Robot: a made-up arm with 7 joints. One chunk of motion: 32 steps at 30 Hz.
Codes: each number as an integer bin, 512 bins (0 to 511) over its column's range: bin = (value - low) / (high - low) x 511, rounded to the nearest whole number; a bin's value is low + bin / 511 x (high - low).
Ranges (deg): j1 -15..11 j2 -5..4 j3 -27..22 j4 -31..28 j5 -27..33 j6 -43..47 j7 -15..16
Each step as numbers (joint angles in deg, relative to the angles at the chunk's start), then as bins.
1 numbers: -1.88 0.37 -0.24 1.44 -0.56 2.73 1.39
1 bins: 258 305 279 281 225 260 270
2 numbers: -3.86 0.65 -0.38 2.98 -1.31 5.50 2.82
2 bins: 219 321 278 294 219 275 294
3 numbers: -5.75 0.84 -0.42 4.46 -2.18 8.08 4.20
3 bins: 182 332 277 307 211 290 316
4 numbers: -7.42 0.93 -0.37 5.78 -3.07 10.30 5.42
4 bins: 149 337 278 319 204 303 337
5 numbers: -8.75 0.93 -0.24 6.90 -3.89 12.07 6.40
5 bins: 123 337 279 328 197 313 353
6 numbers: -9.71 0.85 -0.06 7.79 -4.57 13.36 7.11
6 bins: 104 332 281 336 191 320 364
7 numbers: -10.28 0.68 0.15 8.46 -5.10 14.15 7.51
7 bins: 93 322 283 342 187 324 371
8 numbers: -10.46 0.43 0.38 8.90 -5.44 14.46 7.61
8 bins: 89 308 286 346 184 326 373
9 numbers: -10.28 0.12 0.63 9.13 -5.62 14.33 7.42
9 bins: 93 291 288 348 182 326 370
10 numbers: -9.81 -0.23 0.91 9.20 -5.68 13.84 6.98
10 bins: 102 271 291 348 182 323 362
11 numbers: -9.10 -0.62 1.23 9.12 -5.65 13.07 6.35
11 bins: 116 249 294 347 182 318 352
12 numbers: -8.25 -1.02 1.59 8.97 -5.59 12.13 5.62
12 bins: 133 226 298 346 182 313 340
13 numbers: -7.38 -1.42 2.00 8.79 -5.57 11.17 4.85
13 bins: 150 203 302 345 183 308 327
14 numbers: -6.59 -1.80 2.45 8.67 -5.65 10.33 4.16
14 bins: 165 182 307 344 182 303 316
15 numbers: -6.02 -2.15 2.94 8.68 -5.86 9.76 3.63
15 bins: 176 162 312 344 180 300 307
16 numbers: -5.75 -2.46 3.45 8.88 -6.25 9.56 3.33
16 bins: 182 144 318 345 177 298 302
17 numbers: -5.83 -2.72 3.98 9.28 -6.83 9.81 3.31
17 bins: 180 129 323 349 172 300 302
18 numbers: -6.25 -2.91 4.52 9.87 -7.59 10.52 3.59
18 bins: 172 119 329 354 165 304 306
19 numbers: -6.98 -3.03 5.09 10.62 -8.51 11.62 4.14
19 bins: 158 112 335 360 157 310 316
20 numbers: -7.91 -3.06 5.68 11.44 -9.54 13.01 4.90
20 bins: 139 110 341 368 149 318 328
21 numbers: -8.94 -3.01 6.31 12.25 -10.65 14.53 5.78
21 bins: 119 113 347 375 139 327 343
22 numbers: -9.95 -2.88 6.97 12.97 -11.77 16.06 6.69
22 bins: 99 120 354 381 130 335 358
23 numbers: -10.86 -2.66 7.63 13.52 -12.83 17.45 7.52
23 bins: 81 133 361 386 121 343 371
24 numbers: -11.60 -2.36 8.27 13.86 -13.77 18.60 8.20
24 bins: 67 150 368 389 113 350 382
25 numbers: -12.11 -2.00 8.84 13.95 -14.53 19.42 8.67
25 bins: 57 170 374 389 106 354 390
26 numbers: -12.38 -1.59 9.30 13.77 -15.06 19.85 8.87
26 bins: 51 194 379 388 102 357 393
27 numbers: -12.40 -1.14 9.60 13.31 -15.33 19.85 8.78
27 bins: 51 219 382 384 99 357 392
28 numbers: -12.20 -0.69 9.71 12.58 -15.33 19.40 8.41
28 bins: 55 245 383 377 99 354 386
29 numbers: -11.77 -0.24 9.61 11.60 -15.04 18.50 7.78
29 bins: 63 270 382 369 102 349 376
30 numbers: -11.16 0.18 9.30 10.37 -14.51 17.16 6.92
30 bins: 75 294 379 358 106 342 361
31 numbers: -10.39 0.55 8.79 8.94 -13.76 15.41 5.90
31 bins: 91 315 373 346 113 332 345
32 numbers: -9.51 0.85 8.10 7.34 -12.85 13.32 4.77
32 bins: 108 332 366 332 121 320 326
